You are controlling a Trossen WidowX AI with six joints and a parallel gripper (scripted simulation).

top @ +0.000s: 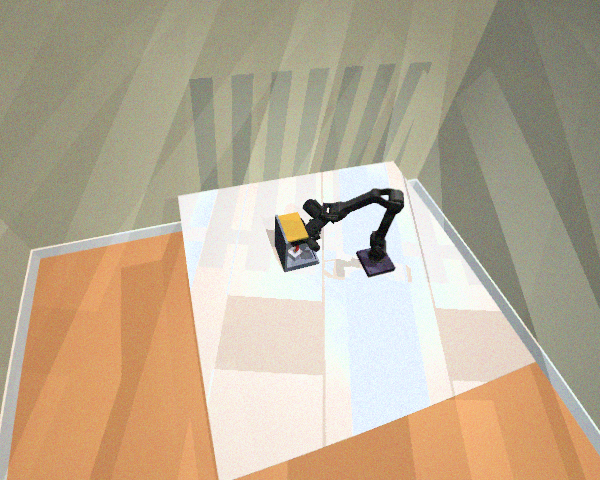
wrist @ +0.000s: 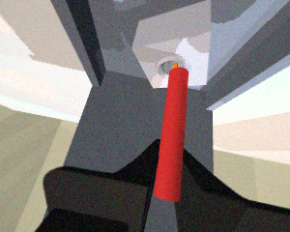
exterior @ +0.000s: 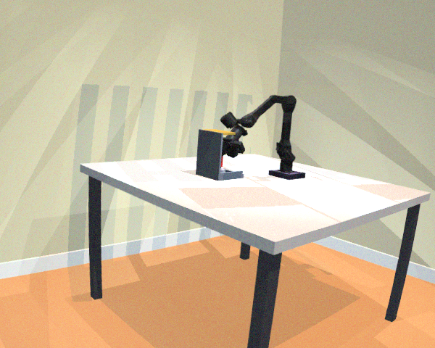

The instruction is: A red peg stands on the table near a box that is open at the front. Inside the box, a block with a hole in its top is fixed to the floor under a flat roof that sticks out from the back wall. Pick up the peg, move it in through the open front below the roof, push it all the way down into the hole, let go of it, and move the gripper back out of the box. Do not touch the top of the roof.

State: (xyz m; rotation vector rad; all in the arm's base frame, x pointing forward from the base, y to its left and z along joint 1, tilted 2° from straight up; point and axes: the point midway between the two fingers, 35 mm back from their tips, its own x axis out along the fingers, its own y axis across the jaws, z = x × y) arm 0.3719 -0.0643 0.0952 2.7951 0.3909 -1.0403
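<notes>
Right now the yellow roof is 1 cm to the right of my gripper tip and 12 cm above it. Round my gripper tip: red peg 3 cm behind, 1 cm to the right, 1 cm below.
</notes>
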